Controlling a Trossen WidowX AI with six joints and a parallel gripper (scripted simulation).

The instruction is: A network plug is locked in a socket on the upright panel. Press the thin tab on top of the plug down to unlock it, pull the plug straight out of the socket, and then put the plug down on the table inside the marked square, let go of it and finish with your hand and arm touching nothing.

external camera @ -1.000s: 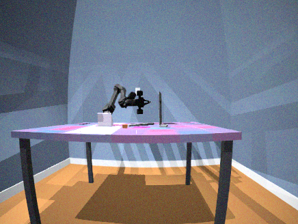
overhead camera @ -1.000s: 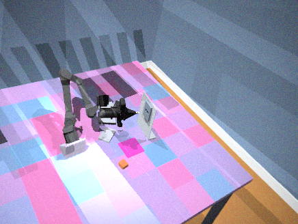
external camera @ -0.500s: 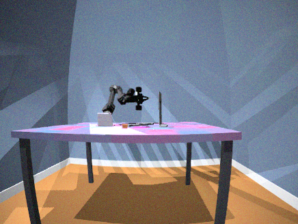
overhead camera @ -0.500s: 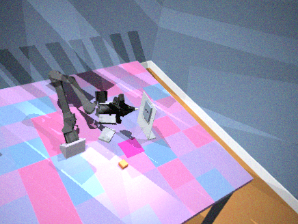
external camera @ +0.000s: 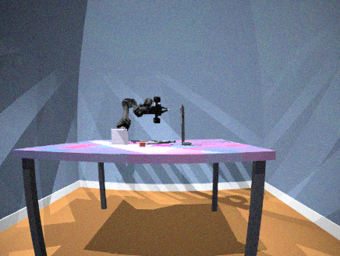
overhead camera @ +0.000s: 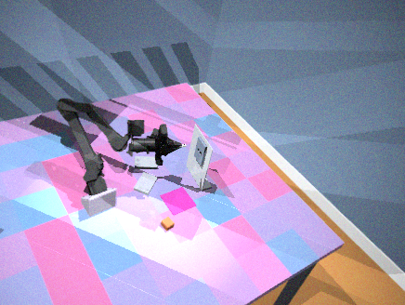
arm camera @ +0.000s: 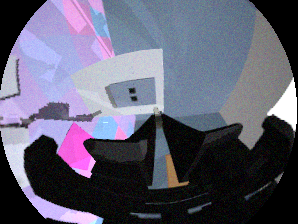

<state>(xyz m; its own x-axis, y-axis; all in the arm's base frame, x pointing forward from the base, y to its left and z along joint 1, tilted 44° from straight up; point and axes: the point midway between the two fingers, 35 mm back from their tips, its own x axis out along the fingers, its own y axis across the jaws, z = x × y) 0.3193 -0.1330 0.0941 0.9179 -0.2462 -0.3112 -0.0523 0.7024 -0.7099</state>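
My gripper tip is now 240 mm above the marked square, 90 mm to the left of it and 40 mm past it. Round my gripper tip: orange block (230 mm below, 190 mm to the right, 150 mm behind); network plug (right at my gripper tip); upright panel (120 mm below, 110 mm ahead, 20 mm to the right).
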